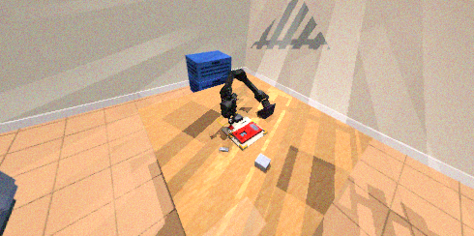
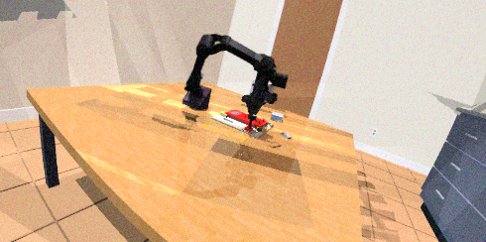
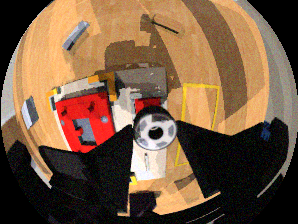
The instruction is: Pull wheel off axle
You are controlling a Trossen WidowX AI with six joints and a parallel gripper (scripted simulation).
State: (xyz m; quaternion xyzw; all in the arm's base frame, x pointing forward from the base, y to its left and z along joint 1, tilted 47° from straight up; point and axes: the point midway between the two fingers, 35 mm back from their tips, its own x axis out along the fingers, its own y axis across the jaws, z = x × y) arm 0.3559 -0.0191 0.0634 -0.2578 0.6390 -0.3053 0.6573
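Right now my gripper tip is 10 cm to the right of the base plate, 6 cm past it and 6 cm above it. The rest, counted from my gripper tip: grey block (34 cm to the left, 5 cm below, 4 cm ahead); then wheel (right at my gripper tip).
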